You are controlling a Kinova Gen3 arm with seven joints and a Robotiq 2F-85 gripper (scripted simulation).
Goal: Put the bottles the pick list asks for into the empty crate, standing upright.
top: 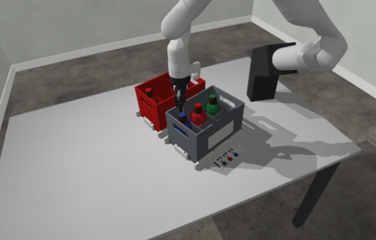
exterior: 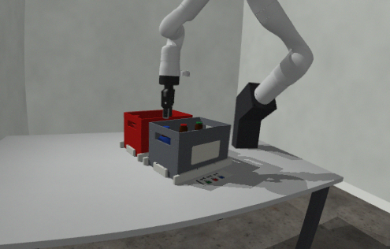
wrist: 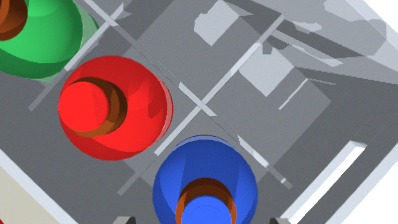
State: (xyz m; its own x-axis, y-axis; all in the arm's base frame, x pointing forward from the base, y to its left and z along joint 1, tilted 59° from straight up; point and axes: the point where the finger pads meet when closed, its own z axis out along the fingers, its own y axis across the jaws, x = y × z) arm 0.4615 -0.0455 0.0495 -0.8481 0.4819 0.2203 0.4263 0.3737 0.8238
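The blue-label bottle is 130 mm below my hand. Round my hand: red crate: 10 mm behind, 210 mm to the right, 130 mm below; then grey crate: 90 mm behind, 10 mm to the left, 130 mm below; then green-label bottle: 160 mm behind, 60 mm to the right, 130 mm below.
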